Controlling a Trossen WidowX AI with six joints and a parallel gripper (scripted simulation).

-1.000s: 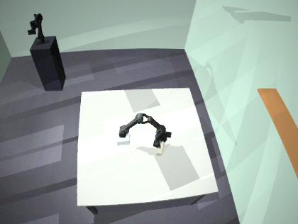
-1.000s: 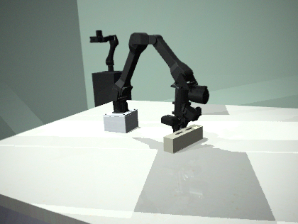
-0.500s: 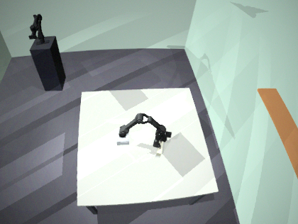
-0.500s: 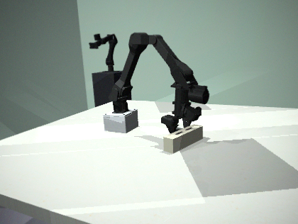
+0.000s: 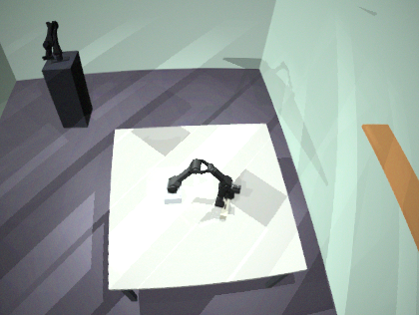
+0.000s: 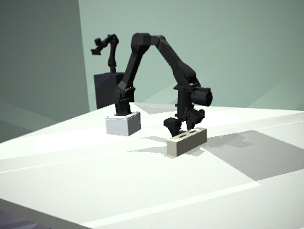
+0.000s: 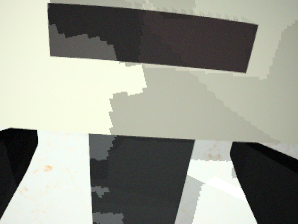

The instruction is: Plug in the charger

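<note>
Right now my gripper tip is 20 mm short of the two-prong charger and 10 mm below it.
</note>
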